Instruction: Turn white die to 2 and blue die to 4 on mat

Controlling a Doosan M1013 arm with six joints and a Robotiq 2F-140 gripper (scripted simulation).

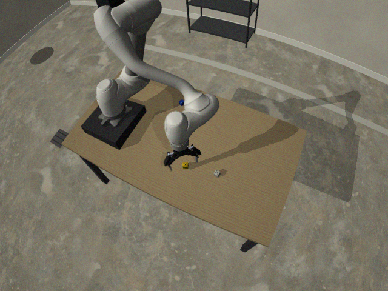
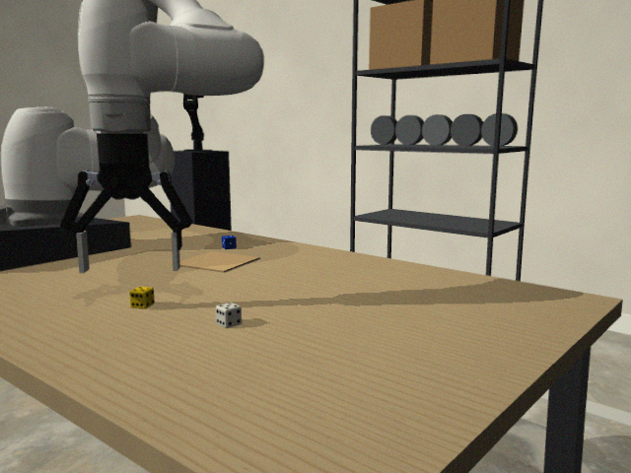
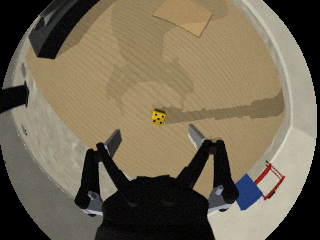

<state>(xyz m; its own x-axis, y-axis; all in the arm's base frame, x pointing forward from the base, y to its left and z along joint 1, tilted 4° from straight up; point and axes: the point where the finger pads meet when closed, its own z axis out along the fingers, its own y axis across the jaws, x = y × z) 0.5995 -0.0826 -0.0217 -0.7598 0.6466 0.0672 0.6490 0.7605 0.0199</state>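
My hand is 18 cm short of the white die, 7 cm to the right of it and 6 cm above it. Round my hand: blue die: 41 cm to the left, 28 cm behind, 6 cm below; mat: 30 cm to the left, 18 cm behind, 8 cm below; yellow die: 6 cm below, 2 cm to the left, 1 cm behind.
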